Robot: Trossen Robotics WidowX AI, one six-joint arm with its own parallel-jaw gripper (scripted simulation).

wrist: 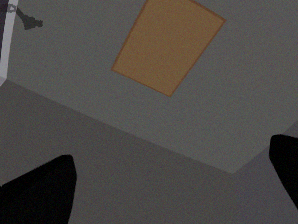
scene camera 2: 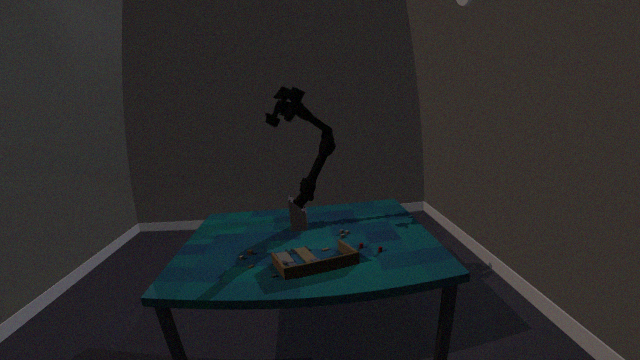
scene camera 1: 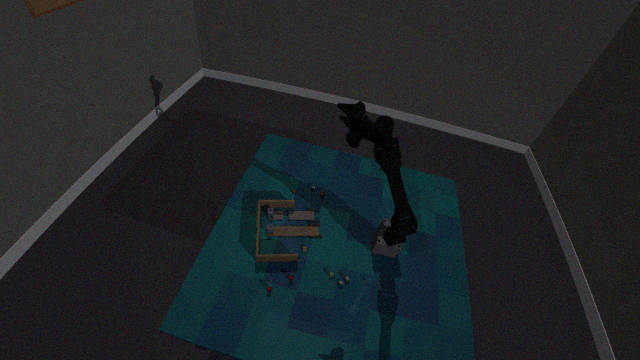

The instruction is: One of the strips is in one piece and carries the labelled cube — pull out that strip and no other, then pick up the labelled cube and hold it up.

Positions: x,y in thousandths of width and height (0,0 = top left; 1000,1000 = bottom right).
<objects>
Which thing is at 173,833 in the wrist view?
My gripper.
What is my gripper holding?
Nothing.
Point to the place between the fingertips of my gripper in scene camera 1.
At 529,307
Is my gripper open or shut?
Open.
</objects>
